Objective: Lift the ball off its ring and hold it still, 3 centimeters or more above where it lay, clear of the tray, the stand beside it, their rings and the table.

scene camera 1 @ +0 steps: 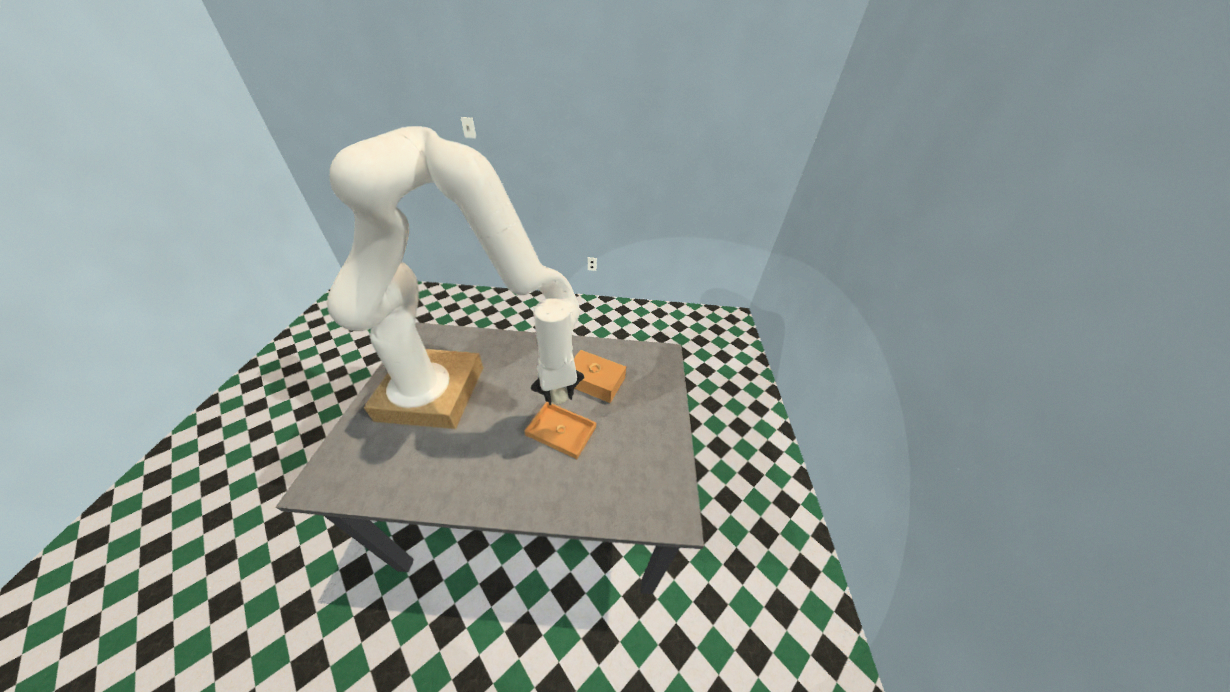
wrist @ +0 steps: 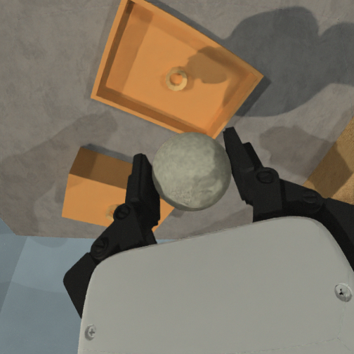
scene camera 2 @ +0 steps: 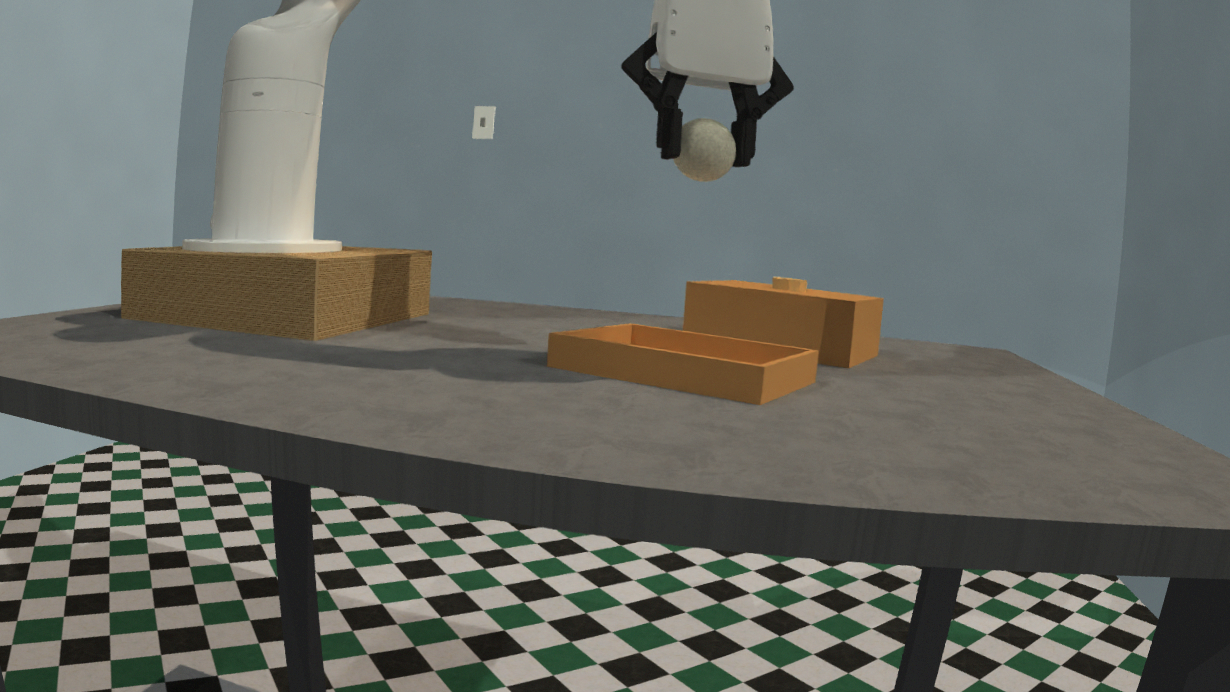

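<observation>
A pale grey-beige ball is held between the two black fingers of my gripper, which is shut on it. The ball hangs in the air, well above the orange tray and apart from it. A small pale ring lies on the tray's floor with no ball on it. The orange stand is beside the tray, with a ring on its top. The ball touches neither.
The grey table carries the tray and the stand. The arm's base stands on a wooden block at the left of the scene views. Shadows of the arm fall across the table beside the tray.
</observation>
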